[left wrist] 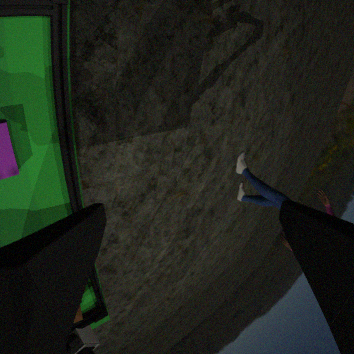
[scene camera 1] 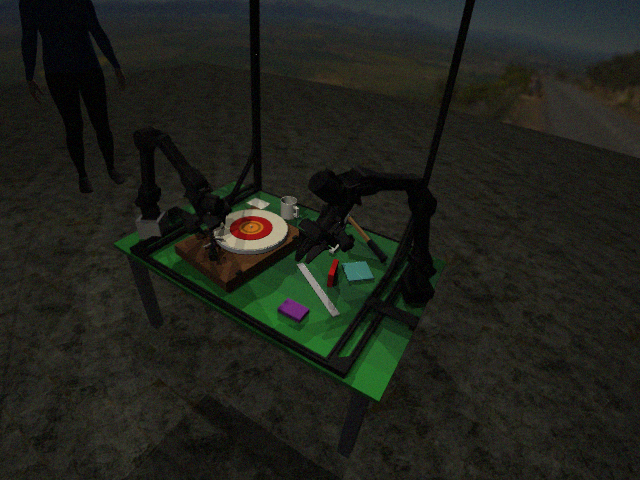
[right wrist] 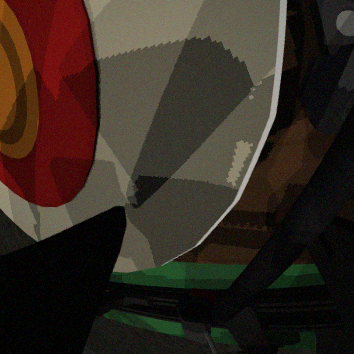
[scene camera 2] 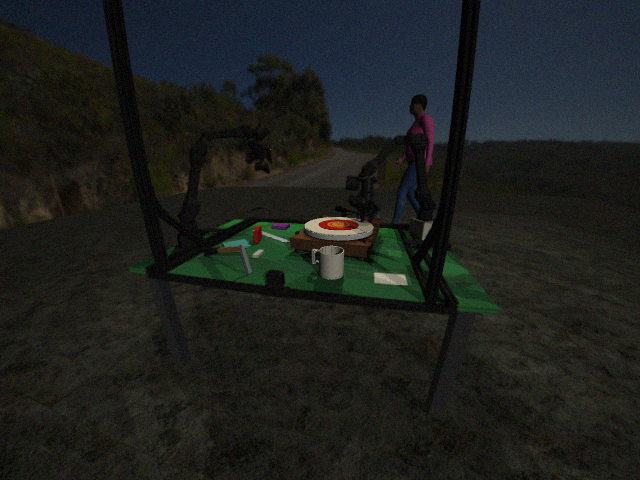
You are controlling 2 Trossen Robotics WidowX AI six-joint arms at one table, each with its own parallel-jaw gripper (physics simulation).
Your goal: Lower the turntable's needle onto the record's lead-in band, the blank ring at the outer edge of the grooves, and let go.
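Places are measured from the left arm's base along level axes (x ahead, y left, z up), in centimetres.
Pixels of known places: left gripper, fingertip midpoint: [left wrist: 194,211] [scene camera 1: 301,262] [scene camera 2: 270,168]; right gripper, fingertip midpoint: [scene camera 1: 215,229] [right wrist: 214,216]; left arm's base, origin of the base link: [scene camera 1: 417,282] [scene camera 2: 189,232]; right arm's base, origin of the base link: [left wrist: 83,351] [scene camera 1: 151,215] [scene camera 2: 424,219].
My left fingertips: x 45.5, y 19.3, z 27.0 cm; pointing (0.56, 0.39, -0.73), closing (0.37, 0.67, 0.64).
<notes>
For each thing: its middle in the pictures, then the offset to it from my left fingertips. Level surfaces: height alone.
- turntable, body centre: [right wrist: 77,47] [scene camera 1: 240,237] [scene camera 2: 343,227] dx +20.0, dy -48.0, dz -26.0 cm
- cream record, body centre: [right wrist: 7,78] [scene camera 1: 251,229] [scene camera 2: 338,227] dx +15.6, dy -51.2, dz -24.6 cm
- green table, its level: dz -32.6 cm
- white mug, body centre: [scene camera 2: 327,260] [scene camera 1: 290,208] dx -1.8, dy -74.0, dz -27.8 cm
- white card, body centre: [scene camera 2: 390,279] [scene camera 1: 258,203] dx +13.8, dy -86.9, dz -32.5 cm
- red block, body centre: [scene camera 1: 332,272] [scene camera 2: 258,234] dx -15.5, dy -29.0, dz -29.6 cm
- teal pad, body centre: [scene camera 1: 357,271] [scene camera 2: 236,245] dx -26.2, dy -32.3, dz -32.1 cm
- white ruler, body centre: [scene camera 1: 316,287] [scene camera 2: 269,235] dx -8.9, dy -24.3, dz -32.5 cm
- purple block, body centre: [scene camera 1: 293,310] [scene camera 2: 280,226] dx +0.5, dy -12.8, dz -31.7 cm
- hammer, body centre: [scene camera 2: 225,259] [scene camera 1: 362,242] dx -32.1, dy -50.1, dz -31.0 cm
The turntable [scene camera 1: 237,272] [scene camera 2: 352,248] has a brown base and stands at the table's left in scene camera 1. On it lies a cream record [scene camera 1: 280,230] [scene camera 2: 340,233] [right wrist: 175,105] with a red and orange label. The dark tonearm [scene camera 1: 213,245] [right wrist: 291,235] runs along the base beside the record's rim. My right gripper [scene camera 1: 211,234] [scene camera 2: 366,210] [right wrist: 214,216] is open and low over that corner, its fingers on either side of the record's edge and the tonearm. I cannot tell whether it touches the tonearm. My left gripper [scene camera 1: 313,250] [scene camera 2: 261,164] [left wrist: 194,211] is open and empty, off to the turntable's side.
On the green table [scene camera 1: 375,371] are a white mug [scene camera 1: 289,208] [scene camera 2: 330,262], a white card [scene camera 1: 258,203] [scene camera 2: 390,278], a red block [scene camera 1: 332,272], a teal pad [scene camera 1: 358,270], a white ruler [scene camera 1: 318,289], a purple block [scene camera 1: 293,310] [left wrist: 6,151] and a hammer [scene camera 1: 366,236]. A person [scene camera 2: 418,157] walks behind.
</notes>
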